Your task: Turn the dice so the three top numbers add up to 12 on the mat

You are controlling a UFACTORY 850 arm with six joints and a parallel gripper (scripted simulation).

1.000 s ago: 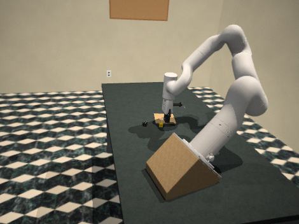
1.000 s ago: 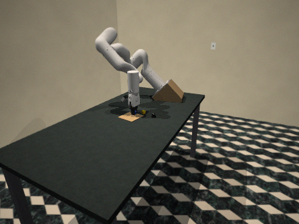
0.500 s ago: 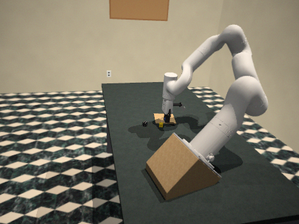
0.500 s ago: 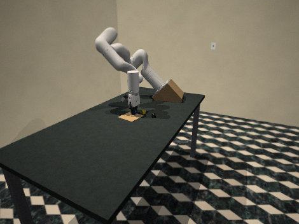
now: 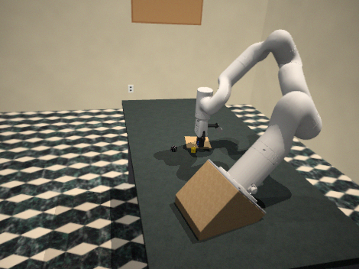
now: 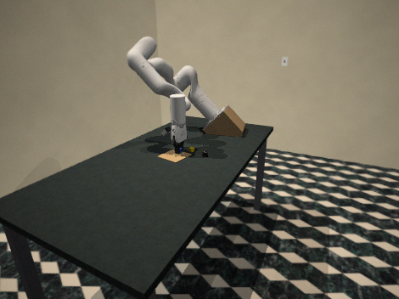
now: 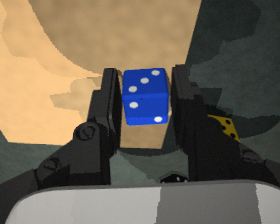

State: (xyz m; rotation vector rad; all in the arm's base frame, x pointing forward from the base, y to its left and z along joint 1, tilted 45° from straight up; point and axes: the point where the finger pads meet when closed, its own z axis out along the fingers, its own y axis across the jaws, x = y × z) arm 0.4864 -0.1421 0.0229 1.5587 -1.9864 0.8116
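Now: the blue die 1 cm below my hand. From my hand the other things lie so: tan mat 5 cm ahead, 1 cm to the right, 2 cm below; black die 1 cm ahead, 16 cm to the left, 1 cm below; yellow die 4 cm behind, 6 cm to the left, 1 cm below.
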